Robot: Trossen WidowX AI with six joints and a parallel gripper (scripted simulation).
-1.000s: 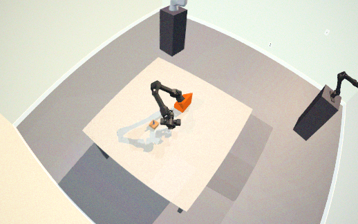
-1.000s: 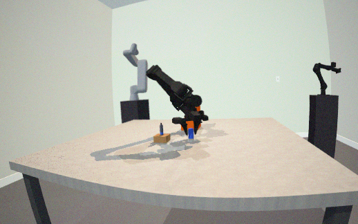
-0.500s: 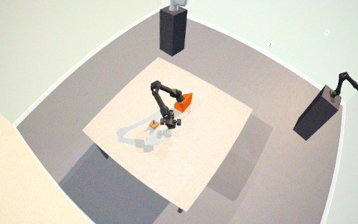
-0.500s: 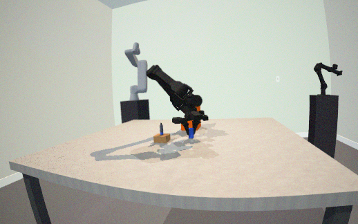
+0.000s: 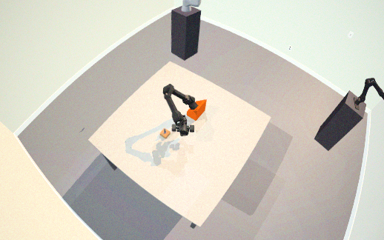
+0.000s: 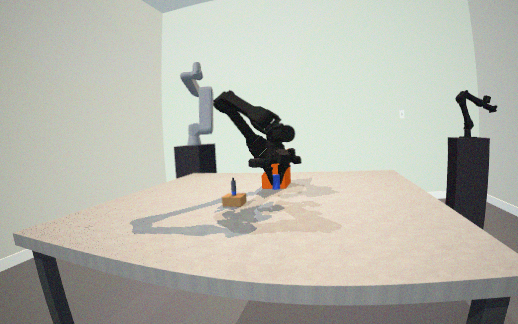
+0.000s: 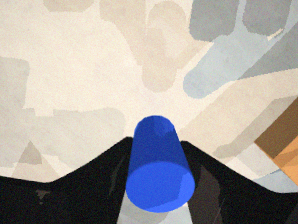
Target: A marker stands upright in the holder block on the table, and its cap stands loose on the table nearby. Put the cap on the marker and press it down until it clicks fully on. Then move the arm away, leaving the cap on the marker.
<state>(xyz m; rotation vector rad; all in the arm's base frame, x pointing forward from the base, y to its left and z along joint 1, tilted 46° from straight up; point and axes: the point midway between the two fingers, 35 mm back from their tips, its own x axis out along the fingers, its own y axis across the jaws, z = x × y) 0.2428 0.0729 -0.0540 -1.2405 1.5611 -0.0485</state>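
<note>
Now: the tan holder block 120 mm to the right of my gripper tip, 100 mm ahead of it and 40 mm below it. Also, from my gripper tip: blue cap: 10 mm above.
</note>
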